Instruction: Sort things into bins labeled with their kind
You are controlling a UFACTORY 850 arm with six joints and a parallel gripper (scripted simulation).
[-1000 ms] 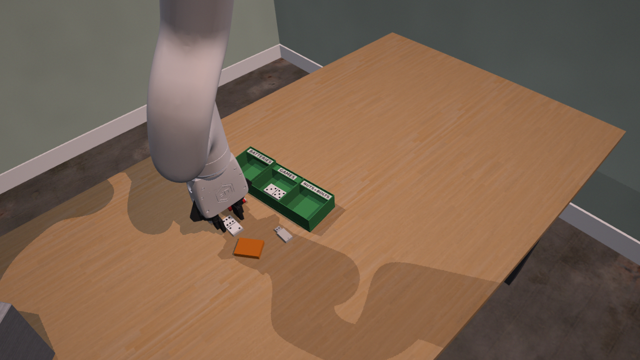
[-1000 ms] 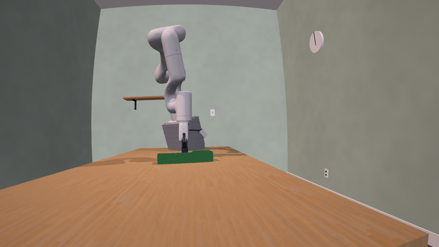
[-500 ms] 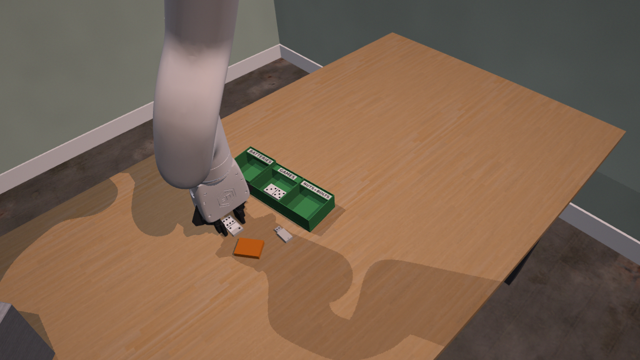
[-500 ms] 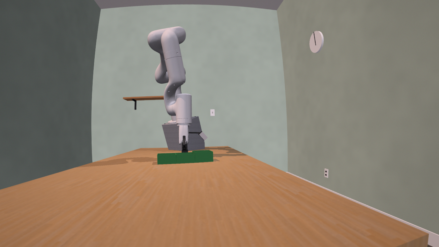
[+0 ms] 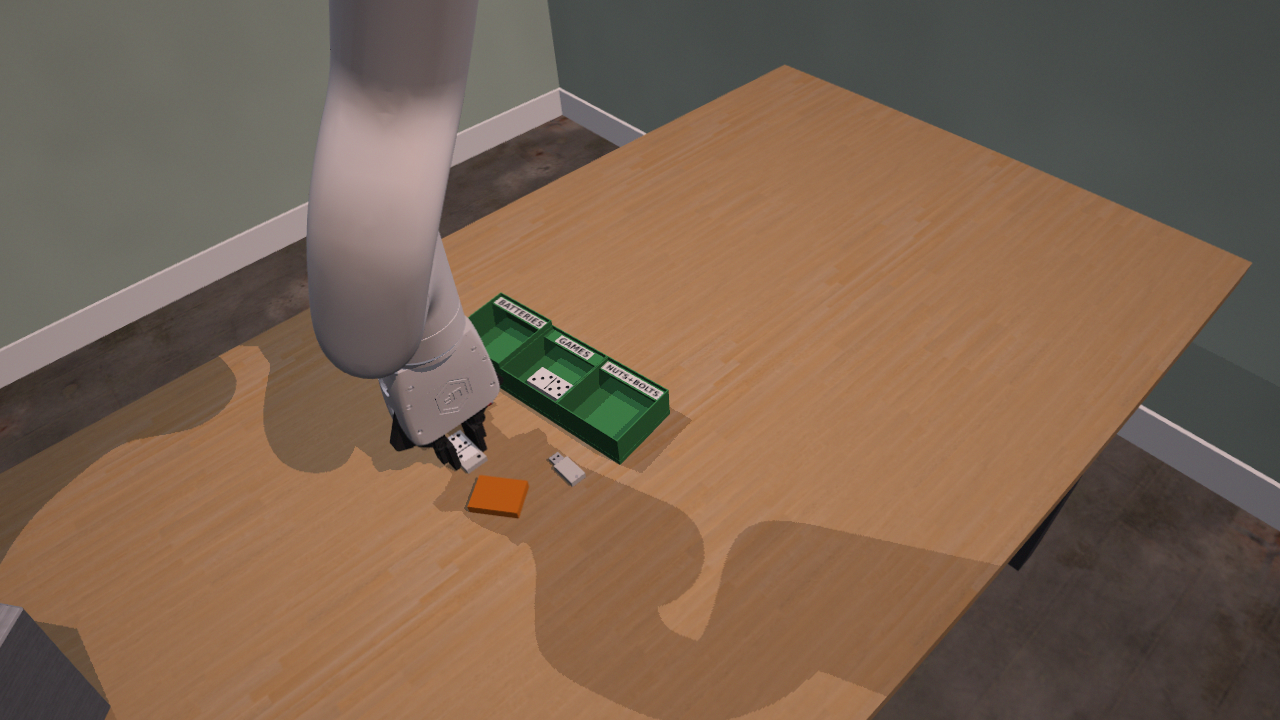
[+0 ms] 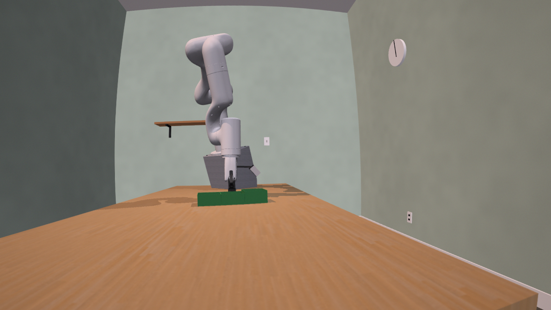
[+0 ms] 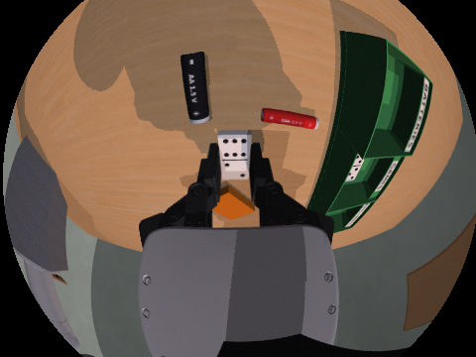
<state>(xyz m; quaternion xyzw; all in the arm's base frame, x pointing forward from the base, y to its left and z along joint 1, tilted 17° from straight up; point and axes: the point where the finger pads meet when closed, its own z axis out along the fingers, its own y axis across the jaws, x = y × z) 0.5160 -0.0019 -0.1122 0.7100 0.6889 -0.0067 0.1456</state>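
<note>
Now: the red battery 4 cm to the left of my hand, 4 cm ahead of it and 2 cm below it. Also, from my hand: black battery: 6 cm to the left, 2 cm below, 2 cm behind; then orange flat block: 7 cm to the right, 2 cm below, 1 cm behind; then white USB stick: 10 cm to the right, 6 cm ahead, 2 cm below.
</note>
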